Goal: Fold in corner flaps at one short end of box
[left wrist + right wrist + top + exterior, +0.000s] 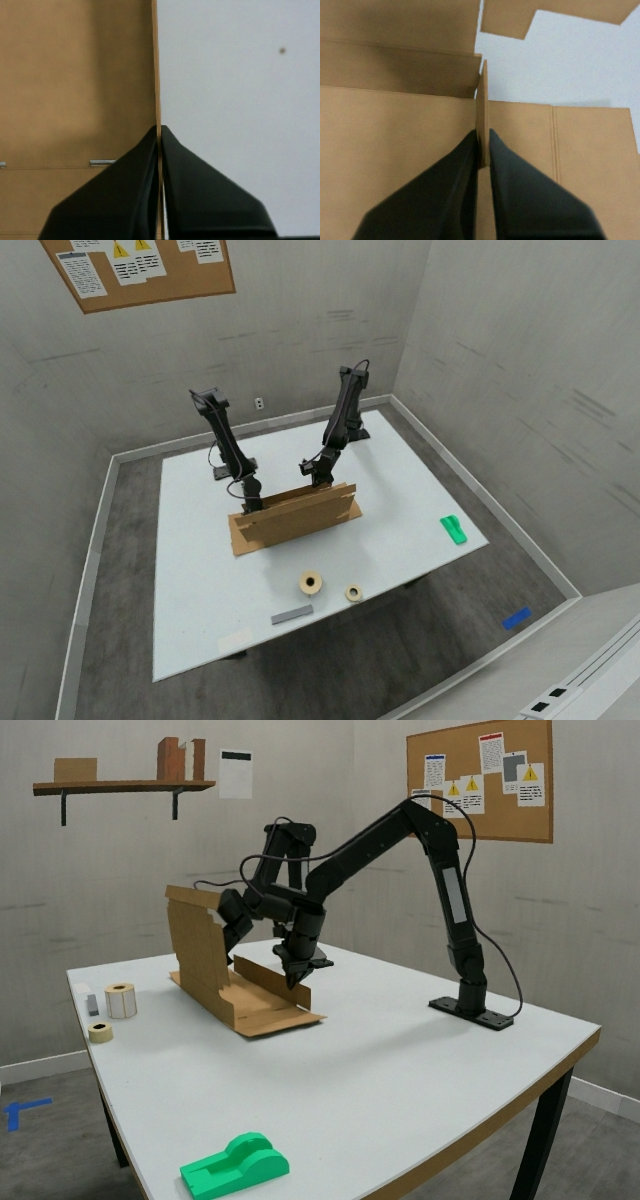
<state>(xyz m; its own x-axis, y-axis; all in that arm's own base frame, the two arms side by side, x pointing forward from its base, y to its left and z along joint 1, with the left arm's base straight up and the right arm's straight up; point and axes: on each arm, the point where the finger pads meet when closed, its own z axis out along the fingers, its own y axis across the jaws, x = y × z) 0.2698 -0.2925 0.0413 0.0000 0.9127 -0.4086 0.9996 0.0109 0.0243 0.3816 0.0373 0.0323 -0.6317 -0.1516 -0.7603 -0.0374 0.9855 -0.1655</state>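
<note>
The corner flap is 20 mm ahead of my right hand. From my right hand the other things lie so: grey bar: 290 mm ahead, 30 mm below, 20 mm to the left; green dispenser: 700 mm to the left, 250 mm ahead, 20 mm below.
</note>
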